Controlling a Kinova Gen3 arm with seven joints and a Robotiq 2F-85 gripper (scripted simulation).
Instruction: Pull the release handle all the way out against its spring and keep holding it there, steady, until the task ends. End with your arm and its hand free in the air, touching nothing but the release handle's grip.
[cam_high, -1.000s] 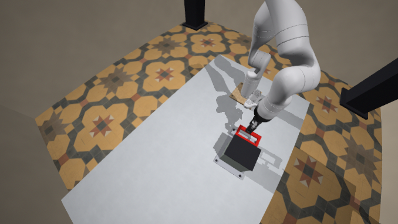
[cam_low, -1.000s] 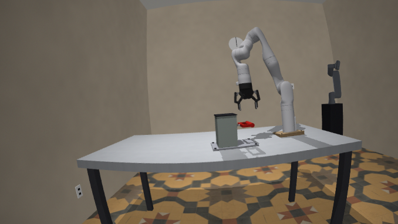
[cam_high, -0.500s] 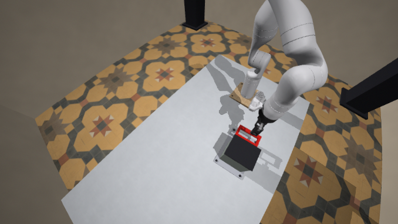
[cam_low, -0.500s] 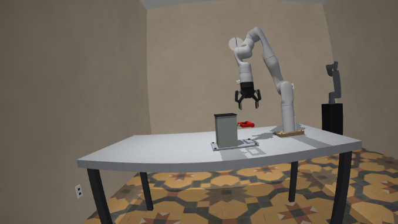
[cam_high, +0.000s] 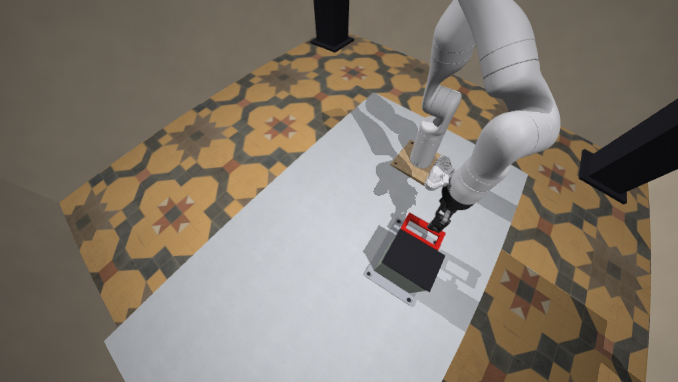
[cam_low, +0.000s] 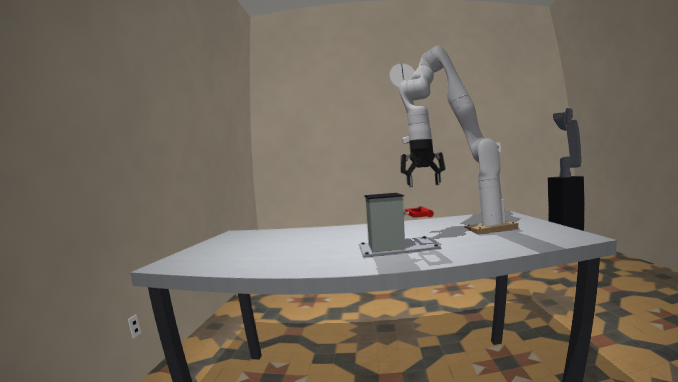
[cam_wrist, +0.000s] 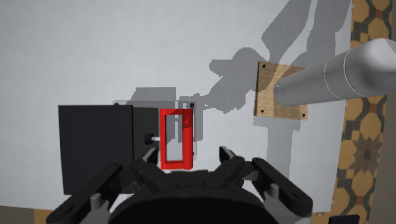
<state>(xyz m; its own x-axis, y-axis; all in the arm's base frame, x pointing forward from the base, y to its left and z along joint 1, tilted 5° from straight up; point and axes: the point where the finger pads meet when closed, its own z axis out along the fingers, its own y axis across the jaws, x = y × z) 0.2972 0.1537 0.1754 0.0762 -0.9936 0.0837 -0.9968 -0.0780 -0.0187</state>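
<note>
The red handle is 9 cm below my hand and 6 cm ahead of it.
</note>
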